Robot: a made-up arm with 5 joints. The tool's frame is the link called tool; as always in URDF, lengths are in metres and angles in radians. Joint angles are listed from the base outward. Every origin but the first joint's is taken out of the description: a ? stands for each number. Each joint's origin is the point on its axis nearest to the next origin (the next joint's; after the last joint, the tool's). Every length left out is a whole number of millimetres.
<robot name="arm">
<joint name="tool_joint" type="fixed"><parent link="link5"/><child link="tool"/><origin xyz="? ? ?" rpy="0 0 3.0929"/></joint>
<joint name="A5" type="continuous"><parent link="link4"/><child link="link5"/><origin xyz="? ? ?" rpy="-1.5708 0 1.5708"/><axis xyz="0 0 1"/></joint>
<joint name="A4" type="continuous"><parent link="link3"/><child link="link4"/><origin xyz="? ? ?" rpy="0 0 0"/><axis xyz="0 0 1"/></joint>
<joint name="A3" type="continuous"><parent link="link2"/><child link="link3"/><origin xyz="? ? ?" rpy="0 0 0"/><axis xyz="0 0 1"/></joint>
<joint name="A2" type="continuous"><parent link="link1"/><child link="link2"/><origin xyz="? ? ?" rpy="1.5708 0 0"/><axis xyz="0 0 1"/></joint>
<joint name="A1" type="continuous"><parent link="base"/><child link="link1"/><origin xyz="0.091 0 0.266" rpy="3.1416 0 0"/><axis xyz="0 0 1"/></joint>
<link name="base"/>
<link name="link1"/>
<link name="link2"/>
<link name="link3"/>
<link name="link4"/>
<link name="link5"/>
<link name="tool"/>
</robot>
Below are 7 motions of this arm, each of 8 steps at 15 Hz.
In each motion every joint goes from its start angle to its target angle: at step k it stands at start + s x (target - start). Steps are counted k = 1, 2, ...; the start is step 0. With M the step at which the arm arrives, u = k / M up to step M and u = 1 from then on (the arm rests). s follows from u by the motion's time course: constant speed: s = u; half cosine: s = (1 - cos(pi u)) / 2; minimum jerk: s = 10 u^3 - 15 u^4 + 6 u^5.
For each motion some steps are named. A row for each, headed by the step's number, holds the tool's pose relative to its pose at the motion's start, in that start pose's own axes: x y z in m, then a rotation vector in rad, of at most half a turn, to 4 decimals.
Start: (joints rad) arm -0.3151 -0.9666 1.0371 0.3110 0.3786
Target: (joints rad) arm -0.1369 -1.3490 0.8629 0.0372 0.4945
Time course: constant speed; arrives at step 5
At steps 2, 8:
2: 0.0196 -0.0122 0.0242 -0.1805 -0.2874 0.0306
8: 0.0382 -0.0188 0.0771 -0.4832 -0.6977 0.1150

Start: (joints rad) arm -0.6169 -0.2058 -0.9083 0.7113 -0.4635
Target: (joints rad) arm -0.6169 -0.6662 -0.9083 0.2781 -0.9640
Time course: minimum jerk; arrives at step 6
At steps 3, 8:
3: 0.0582 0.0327 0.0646 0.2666 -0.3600 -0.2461
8: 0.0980 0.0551 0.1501 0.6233 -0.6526 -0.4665

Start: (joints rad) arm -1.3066 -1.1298 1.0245 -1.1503 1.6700
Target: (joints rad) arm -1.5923 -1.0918 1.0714 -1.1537 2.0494
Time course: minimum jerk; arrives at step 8
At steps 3, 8:
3: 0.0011 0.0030 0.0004 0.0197 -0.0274 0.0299
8: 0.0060 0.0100 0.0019 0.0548 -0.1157 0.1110

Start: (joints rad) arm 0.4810 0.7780 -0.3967 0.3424 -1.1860
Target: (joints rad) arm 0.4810 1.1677 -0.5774 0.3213 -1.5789
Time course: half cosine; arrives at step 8
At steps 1, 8:
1: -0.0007 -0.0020 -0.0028 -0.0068 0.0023 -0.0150
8: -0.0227 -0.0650 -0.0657 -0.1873 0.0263 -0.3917

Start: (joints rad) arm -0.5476 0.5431 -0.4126 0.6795 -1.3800
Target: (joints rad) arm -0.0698 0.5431 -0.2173 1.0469 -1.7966
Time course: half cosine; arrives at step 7
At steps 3, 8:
3: 0.0505 -0.0355 0.0004 -0.2253 -0.0996 -0.3091
8: 0.1100 -0.0990 0.0219 -0.5479 -0.2651 -0.8334

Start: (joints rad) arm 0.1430 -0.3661 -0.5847 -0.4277 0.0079
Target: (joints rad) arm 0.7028 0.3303 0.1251 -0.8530 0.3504
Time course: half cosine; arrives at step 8
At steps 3, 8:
3: -0.0954 -0.0331 0.0189 -0.0549 0.3033 0.2682
8: -0.2073 -0.1680 0.1577 -0.2445 1.0118 0.7632

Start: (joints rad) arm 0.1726 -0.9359 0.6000 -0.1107 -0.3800
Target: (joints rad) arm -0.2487 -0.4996 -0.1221 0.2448 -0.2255
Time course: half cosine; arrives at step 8
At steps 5, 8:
5: 0.0054 0.0410 -0.0473 0.2295 0.1418 -0.0133
8: 0.0019 0.0642 -0.0628 0.3385 0.1972 -0.0161

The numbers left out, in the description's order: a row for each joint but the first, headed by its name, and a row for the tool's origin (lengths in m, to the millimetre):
tool: 0 0 0
A5: 0.092 0 0
A4: 0.091 -0.003 0
A3: 0.044 -0.177 0
A2: 0.031 -0.008 0

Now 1 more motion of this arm.
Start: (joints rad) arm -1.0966 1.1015 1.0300 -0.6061 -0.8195
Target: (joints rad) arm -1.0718 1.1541 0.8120 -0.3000 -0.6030
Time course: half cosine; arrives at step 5
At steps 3, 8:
3: 0.0029 -0.0008 -0.0107 -0.0659 0.0644 0.1254
8: 0.0045 -0.0012 -0.0157 -0.0966 0.1026 0.1913

